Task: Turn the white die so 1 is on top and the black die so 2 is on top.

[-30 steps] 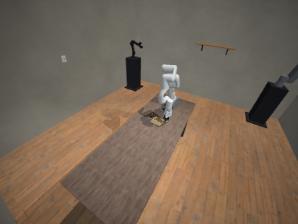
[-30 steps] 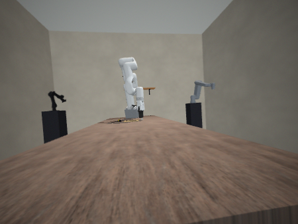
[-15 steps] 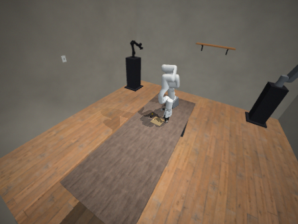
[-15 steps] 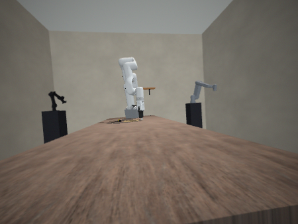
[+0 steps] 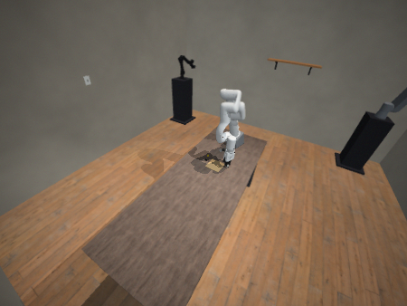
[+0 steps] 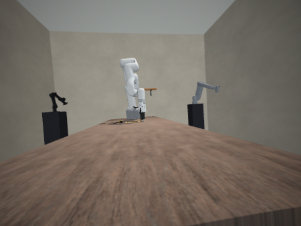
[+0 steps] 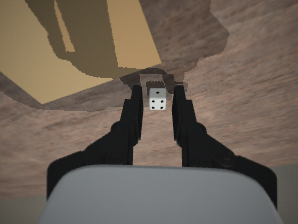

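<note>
Right now the white die is 10 mm to the left of my hand and 30 mm below it. From my hand the other things lie so: tan mat (50 mm ahead, 100 mm to the right, 30 mm below); then small yellow die (30 mm behind, 230 mm to the right, 30 mm below); then black die (30 mm ahead, 210 mm to the right, 30 mm below).
</note>
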